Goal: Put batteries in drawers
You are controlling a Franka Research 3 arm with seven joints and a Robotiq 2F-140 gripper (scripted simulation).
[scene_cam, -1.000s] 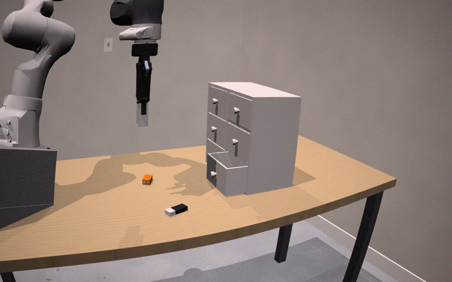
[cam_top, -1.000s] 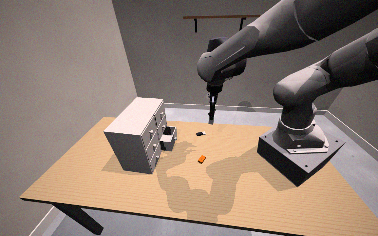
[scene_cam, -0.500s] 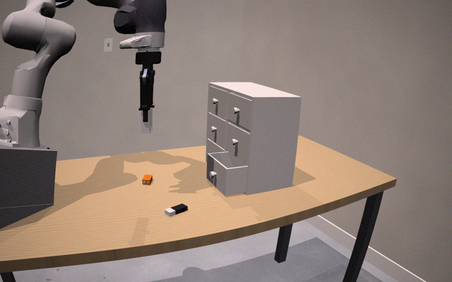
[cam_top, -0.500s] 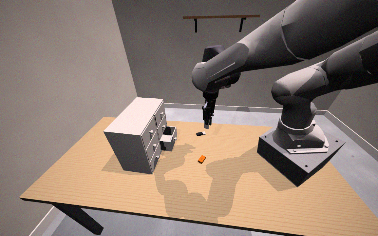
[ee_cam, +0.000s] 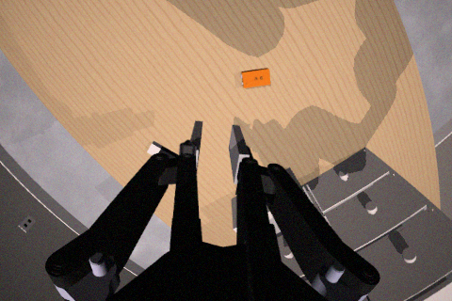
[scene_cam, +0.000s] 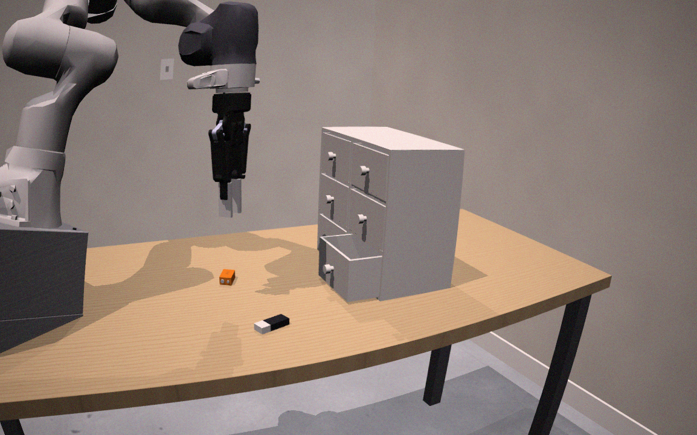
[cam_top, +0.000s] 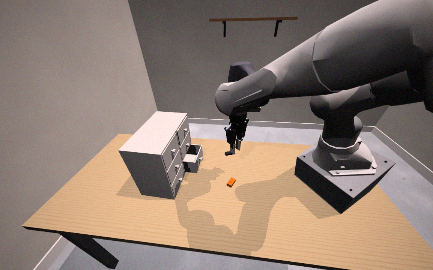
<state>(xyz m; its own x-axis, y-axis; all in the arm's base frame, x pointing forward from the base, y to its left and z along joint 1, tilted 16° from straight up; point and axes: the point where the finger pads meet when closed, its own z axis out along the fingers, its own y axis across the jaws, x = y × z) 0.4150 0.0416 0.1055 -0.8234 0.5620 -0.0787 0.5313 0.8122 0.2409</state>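
Now: hand 1 cm past the orange nine-volt battery, 6 cm to the right of it and 19 cm above it. The rest, counted from my hand: AAA battery 32 cm ahead, 4 cm to the left, 1 cm above.
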